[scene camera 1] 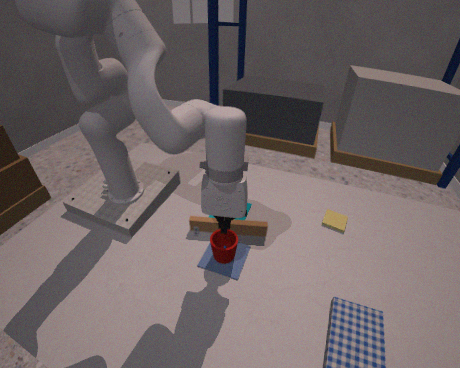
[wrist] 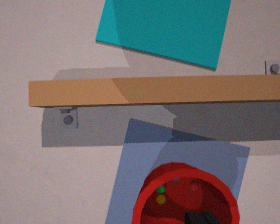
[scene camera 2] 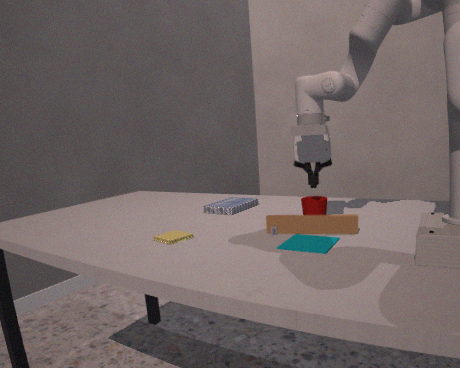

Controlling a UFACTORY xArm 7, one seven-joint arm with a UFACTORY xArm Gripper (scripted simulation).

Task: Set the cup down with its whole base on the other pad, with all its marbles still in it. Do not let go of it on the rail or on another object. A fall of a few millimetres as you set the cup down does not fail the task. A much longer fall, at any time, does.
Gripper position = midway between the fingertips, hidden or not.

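My gripper (scene camera 1: 224,229), (scene camera 2: 313,187): visible. Red cup (scene camera 1: 218,241): visible.
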